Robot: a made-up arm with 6 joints.
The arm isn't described. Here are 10 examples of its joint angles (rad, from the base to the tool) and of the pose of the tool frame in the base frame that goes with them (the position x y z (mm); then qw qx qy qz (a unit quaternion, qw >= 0)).
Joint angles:
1: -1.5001 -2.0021 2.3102 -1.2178 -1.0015 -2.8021
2: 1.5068 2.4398 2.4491 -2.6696 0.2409 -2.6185
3: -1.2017 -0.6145 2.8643 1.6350 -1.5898 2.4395
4: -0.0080 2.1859 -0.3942 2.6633 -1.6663 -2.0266
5: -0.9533 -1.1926 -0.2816 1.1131 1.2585 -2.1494
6: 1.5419 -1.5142 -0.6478 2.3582 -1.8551 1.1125
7: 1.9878 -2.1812 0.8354 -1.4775 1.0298 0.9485
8: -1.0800 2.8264 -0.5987 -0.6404 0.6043 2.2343
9: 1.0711 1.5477 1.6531 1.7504 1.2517 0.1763
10: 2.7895 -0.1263 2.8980 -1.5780 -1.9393 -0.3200
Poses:
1: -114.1 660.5 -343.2 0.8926 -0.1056 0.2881 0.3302
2: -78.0 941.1 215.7 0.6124 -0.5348 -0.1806 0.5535
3: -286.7 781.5 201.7 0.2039 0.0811 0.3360 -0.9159
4: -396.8 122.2 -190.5 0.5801 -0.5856 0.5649 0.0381
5: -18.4 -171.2 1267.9 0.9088 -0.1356 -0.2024 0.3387
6: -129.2 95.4 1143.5 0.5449 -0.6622 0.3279 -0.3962
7: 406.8 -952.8 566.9 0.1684 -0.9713 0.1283 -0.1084
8: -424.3 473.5 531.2 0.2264 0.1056 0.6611 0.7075
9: 535.9 905.8 760.5 0.2270 -0.4652 -0.7151 0.4698
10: 773.1 -266.9 959.6 0.3153 -0.1162 0.5881 -0.7357
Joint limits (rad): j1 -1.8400..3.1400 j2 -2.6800..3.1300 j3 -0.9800..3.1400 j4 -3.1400..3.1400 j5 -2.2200..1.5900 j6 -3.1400..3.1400
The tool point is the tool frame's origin. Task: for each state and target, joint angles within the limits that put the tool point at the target. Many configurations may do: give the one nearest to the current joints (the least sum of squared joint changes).
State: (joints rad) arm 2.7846 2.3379 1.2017 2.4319 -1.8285 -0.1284
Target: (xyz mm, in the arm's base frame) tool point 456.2 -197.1 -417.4
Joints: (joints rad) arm 3.0691 3.0240 0.6279 2.5062 -1.8393 -0.1443
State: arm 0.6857 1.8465 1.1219 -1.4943 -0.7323 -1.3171
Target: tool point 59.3 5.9 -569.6
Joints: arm 0.6743 2.6973 1.2304 -1.4737 -0.6985 -1.4003
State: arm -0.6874 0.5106 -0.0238 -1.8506 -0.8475 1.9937
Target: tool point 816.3 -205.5 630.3
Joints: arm -0.3099 0.2033 0.2997 -1.9660 -0.8358 1.9902
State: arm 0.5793 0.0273 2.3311 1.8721 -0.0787 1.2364
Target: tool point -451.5 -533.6 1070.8
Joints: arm 0.8406 0.2063 2.6161 1.7973 -0.1176 1.2242
